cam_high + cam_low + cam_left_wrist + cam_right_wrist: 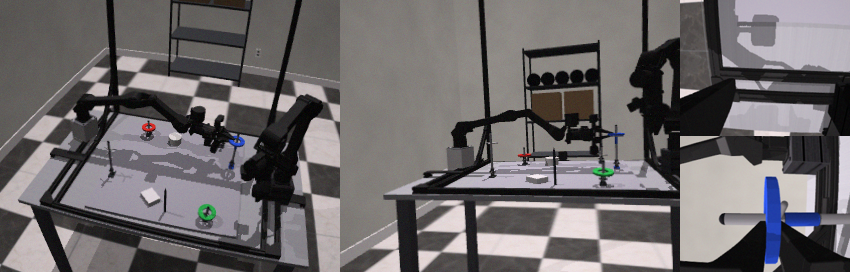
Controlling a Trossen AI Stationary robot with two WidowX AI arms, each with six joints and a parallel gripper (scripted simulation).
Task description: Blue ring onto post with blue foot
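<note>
Now: right hand 50 mm to the right of the blue ring. Round my right hand: white block: 340 mm ahead, 220 mm to the right, 140 mm below.
</note>
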